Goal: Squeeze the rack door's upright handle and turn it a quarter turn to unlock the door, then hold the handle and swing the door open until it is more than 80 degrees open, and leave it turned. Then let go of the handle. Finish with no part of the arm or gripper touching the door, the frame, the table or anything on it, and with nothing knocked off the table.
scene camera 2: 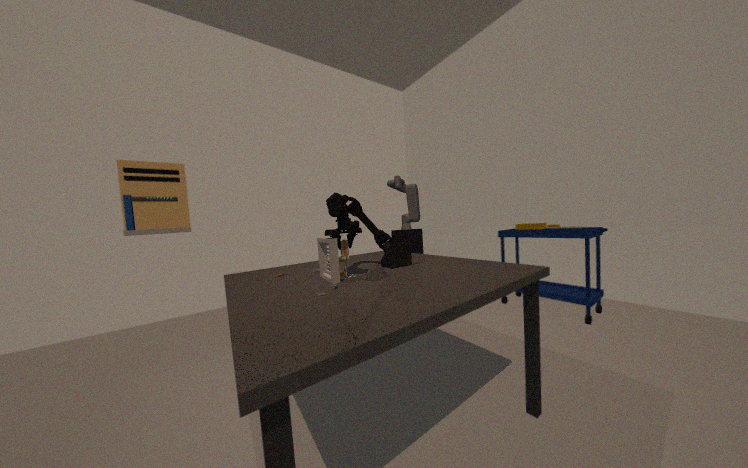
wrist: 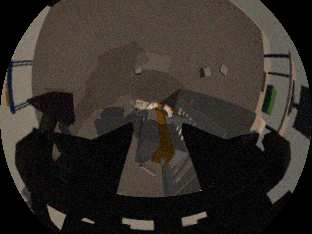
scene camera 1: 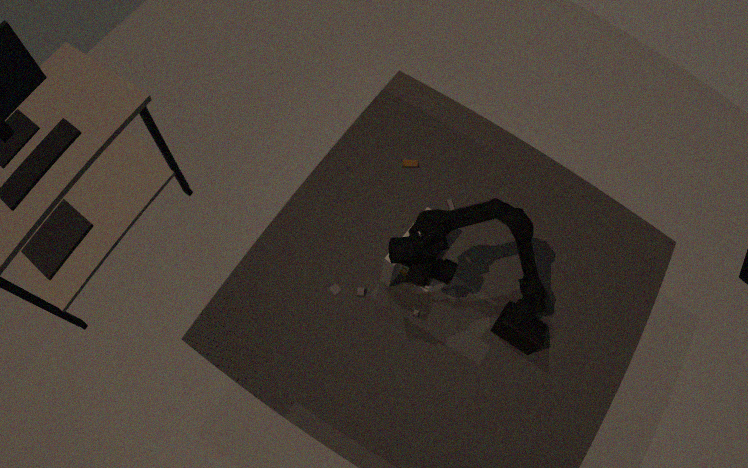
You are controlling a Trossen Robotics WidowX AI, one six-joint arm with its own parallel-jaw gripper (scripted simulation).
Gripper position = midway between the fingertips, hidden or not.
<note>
My gripper (scene camera 1: 419, 270) is open, holding nothing.
My gripper also shows in the wrist view (wrist: 157, 126).
</note>
